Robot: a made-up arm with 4 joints. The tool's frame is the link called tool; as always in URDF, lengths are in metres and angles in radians. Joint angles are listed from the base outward. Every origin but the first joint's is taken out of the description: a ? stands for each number. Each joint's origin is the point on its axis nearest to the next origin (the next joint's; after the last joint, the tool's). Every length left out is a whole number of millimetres.
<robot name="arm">
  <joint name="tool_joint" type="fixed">
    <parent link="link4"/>
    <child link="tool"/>
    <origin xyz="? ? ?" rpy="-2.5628 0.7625 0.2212"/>
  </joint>
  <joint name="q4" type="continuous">
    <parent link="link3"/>
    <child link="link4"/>
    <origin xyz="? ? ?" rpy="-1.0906 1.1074 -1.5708"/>
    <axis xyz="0 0 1"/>
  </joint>
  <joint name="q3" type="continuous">
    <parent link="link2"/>
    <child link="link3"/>
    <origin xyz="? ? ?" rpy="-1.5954 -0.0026 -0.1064"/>
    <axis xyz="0 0 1"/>
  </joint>
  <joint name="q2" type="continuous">
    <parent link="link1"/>
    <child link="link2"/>
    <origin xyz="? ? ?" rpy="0.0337 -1.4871 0"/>
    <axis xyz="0 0 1"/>
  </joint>
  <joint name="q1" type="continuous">
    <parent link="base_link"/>
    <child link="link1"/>
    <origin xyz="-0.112 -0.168 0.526" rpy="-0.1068 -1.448 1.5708"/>
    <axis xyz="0 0 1"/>
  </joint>
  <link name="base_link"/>
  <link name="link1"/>
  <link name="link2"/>
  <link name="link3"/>
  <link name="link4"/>
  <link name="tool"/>
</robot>
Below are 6 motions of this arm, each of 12 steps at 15 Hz.
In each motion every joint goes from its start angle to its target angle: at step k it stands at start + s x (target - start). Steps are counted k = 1, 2, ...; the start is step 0. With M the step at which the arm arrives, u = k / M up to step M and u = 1 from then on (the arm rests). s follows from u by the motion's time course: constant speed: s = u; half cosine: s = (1 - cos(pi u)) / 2; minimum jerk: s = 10 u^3 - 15 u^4 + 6 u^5.
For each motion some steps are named. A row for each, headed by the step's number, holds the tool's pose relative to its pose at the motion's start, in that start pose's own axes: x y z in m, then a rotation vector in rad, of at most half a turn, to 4 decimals.
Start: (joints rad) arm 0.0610 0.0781 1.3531 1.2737
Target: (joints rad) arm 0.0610 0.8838 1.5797 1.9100
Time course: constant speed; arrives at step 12
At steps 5, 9, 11, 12:
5: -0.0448 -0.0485 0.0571 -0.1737 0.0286 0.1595
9: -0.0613 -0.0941 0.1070 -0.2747 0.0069 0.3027
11: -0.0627 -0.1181 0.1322 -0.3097 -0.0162 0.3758
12: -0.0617 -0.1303 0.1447 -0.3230 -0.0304 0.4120

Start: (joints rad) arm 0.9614 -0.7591 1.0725 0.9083
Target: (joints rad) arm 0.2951 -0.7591 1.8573 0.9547
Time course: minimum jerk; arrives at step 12
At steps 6, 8, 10, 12:
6: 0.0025 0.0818 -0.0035 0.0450 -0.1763 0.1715
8: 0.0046 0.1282 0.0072 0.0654 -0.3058 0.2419
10: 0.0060 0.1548 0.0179 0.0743 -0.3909 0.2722
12: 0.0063 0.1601 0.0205 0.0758 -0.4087 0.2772

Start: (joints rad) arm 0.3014 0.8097 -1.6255 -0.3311
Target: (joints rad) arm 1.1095 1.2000 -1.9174 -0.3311
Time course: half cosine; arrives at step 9
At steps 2, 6, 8, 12:
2: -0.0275 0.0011 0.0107 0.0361 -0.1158 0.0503
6: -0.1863 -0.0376 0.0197 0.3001 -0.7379 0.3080
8: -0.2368 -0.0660 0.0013 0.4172 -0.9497 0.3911
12: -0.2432 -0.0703 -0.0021 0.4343 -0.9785 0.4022

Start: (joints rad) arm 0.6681 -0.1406 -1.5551 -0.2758
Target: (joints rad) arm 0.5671 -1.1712 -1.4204 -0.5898
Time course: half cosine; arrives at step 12
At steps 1, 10, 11, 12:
1: 0.0037 -0.0024 -0.0023 0.0132 0.0168 0.0070
10: 0.1383 -0.0595 -0.2057 0.8062 0.8508 0.3992
11: 0.1411 -0.0580 -0.2190 0.8536 0.8920 0.4219
12: 0.1419 -0.0573 -0.2235 0.8698 0.9059 0.4296

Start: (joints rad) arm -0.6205 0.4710 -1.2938 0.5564
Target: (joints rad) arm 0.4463 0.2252 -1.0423 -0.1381
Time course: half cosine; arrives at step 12
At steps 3, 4, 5, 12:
3: -0.0120 -0.0078 -0.0002 0.1376 -0.0712 0.1348
4: -0.0203 -0.0126 -0.0007 0.2249 -0.1244 0.2362
5: -0.0298 -0.0175 -0.0016 0.3151 -0.1892 0.3599
12: -0.0823 -0.0360 -0.0096 0.5548 -0.5629 1.0676

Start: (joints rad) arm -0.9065 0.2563 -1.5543 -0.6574
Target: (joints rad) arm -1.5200 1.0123 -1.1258 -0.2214
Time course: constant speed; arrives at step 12
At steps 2, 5, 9, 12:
2: -0.0121 0.0112 0.0067 -0.1653 -0.0286 -0.1805
5: -0.0219 0.0360 0.0122 -0.4220 -0.0406 -0.4536
9: -0.0151 0.0779 0.0101 -0.7821 0.0034 -0.8097
12: 0.0068 0.1100 0.0002 -1.0665 0.0836 -1.0598

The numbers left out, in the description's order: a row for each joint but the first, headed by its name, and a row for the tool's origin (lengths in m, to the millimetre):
tool: 0.021 0.022 0
q4: -0.004 -0.003 0
q3: 0.246 -0.091 0
q2: 0.133 0.052 0

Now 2 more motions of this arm.
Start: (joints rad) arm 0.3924 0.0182 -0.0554 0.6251
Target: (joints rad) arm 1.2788 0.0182 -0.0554 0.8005
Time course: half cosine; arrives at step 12
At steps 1, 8, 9, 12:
1: -0.0017 -0.0006 0.0022 -0.0088 -0.0121 -0.0098
8: -0.0958 0.0014 0.0780 -0.3751 -0.5297 -0.4444
9: -0.1113 0.0062 0.0844 -0.4249 -0.6025 -0.5079
12: -0.1334 0.0147 0.0912 -0.4943 -0.7054 -0.5984

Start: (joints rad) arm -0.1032 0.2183 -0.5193 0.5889
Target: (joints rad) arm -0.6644 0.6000 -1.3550 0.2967
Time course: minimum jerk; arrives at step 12
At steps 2, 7, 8, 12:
2: -0.0006 -0.0008 -0.0007 0.0236 0.0271 -0.0161
7: -0.0049 -0.0067 0.0018 0.3696 0.3984 -0.3620
8: -0.0031 -0.0062 0.0052 0.4277 0.4509 -0.4517
12: 0.0024 -0.0040 0.0115 0.5025 0.5077 -0.5939

